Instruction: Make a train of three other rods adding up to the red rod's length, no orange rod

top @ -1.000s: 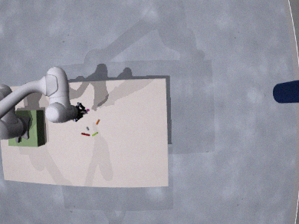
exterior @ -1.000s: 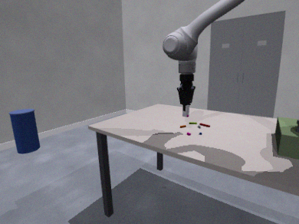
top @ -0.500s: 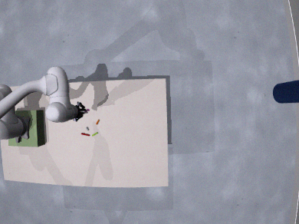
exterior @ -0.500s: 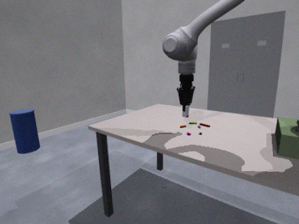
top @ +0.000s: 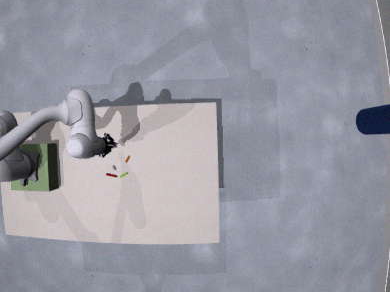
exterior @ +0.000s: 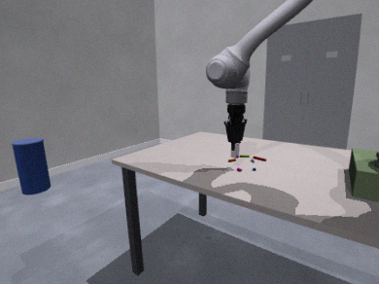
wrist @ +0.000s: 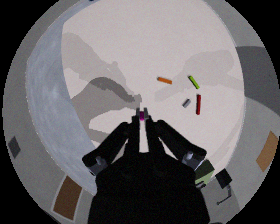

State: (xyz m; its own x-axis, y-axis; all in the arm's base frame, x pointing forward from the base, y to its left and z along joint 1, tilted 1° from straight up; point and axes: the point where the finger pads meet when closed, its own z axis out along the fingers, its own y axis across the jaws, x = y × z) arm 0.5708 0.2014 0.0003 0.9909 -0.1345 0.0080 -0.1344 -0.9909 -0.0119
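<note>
The grey rod is 10 mm behind my hand, 150 mm to the right of it and 90 mm below it. Round my hand: orange rod 70 mm ahead, 80 mm to the right, 90 mm below; lime rod 50 mm ahead, 180 mm to the right, 90 mm below; blue rod 70 mm behind, 40 mm to the right, 90 mm below.
</note>
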